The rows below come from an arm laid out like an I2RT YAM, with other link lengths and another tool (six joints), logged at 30 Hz.
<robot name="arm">
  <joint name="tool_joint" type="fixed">
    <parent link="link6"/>
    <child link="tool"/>
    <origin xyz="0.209 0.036 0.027" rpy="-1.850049 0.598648 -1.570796"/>
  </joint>
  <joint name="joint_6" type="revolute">
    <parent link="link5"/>
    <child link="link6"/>
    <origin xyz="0.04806 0 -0.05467" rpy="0 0 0"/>
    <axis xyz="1 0 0"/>
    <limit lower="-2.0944" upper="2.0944"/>
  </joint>
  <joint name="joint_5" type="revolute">
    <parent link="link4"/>
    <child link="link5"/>
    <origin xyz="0.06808 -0.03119 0.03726" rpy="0 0 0"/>
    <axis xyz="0 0 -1"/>
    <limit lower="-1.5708" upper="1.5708"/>
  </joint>
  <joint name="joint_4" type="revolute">
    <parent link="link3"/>
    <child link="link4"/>
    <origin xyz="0.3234 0.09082 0.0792" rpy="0 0 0"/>
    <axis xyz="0 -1 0"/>
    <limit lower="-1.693" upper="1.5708"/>
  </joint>
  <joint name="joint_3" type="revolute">
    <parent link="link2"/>
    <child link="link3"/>
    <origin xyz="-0.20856 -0.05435 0" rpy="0 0 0"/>
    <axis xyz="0 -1 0"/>
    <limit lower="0" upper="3.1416"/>
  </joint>
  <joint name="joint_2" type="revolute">
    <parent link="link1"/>
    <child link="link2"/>
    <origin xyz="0.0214 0.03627 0.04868" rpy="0 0 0"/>
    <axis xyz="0 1 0"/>
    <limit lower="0" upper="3.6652"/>
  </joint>
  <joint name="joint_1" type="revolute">
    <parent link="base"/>
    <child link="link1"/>
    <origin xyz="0 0 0.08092" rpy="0 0 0"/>
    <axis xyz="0 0 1"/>
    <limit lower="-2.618" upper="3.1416"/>
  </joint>
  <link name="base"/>
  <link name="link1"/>
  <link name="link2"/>
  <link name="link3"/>
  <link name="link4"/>
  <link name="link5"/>
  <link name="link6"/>
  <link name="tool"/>
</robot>
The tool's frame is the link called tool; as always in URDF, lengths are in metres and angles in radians.
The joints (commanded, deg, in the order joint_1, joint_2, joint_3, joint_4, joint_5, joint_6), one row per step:
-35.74, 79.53, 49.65, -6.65, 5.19, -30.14
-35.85, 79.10, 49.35, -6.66, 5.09, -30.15
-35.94, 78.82, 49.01, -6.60, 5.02, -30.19
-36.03, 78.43, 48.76, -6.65, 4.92, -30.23
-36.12, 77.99, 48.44, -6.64, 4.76, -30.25
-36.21, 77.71, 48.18, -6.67, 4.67, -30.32
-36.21, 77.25, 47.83, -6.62, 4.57, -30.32
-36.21, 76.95, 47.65, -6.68, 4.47, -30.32
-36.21, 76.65, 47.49, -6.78, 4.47, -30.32
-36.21, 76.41, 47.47, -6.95, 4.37, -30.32
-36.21, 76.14, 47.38, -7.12, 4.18, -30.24
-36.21, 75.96, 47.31, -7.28, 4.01, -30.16
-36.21, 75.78, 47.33, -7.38, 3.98, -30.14
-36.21, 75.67, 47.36, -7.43, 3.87, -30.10
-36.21, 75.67, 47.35, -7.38, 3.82, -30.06
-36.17, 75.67, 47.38, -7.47, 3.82, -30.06
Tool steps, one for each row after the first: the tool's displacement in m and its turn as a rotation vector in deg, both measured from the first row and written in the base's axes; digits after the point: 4 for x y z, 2 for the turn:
-0.0010, 0.0000, 0.0010, -0.03, -0.13, -0.02
-0.0022, 0.0001, 0.0004, -0.02, -0.13, -0.03
-0.0031, 0.0003, 0.0014, -0.05, -0.22, -0.02
-0.0039, 0.0007, 0.0023, -0.06, -0.37, 0.03
-0.0049, 0.0009, 0.0021, -0.05, -0.35, 0.06
-0.0054, 0.0018, 0.0031, -0.10, -0.51, 0.14
-0.0057, 0.0025, 0.0039, -0.09, -0.60, 0.22
-0.0063, 0.0030, 0.0046, -0.11, -0.63, 0.22
-0.0063, 0.0035, 0.0058, -0.09, -0.71, 0.30
-0.0063, 0.0046, 0.0068, 0.04, -0.82, 0.40
-0.0064, 0.0057, 0.0071, 0.20, -0.88, 0.49
-0.0063, 0.0058, 0.0085, 0.17, -0.99, 0.51
-0.0060, 0.0061, 0.0097, 0.19, -1.12, 0.57
-0.0057, 0.0062, 0.0099, 0.21, -1.19, 0.59
-0.0057, 0.0066, 0.0098, 0.25, -1.14, 0.63

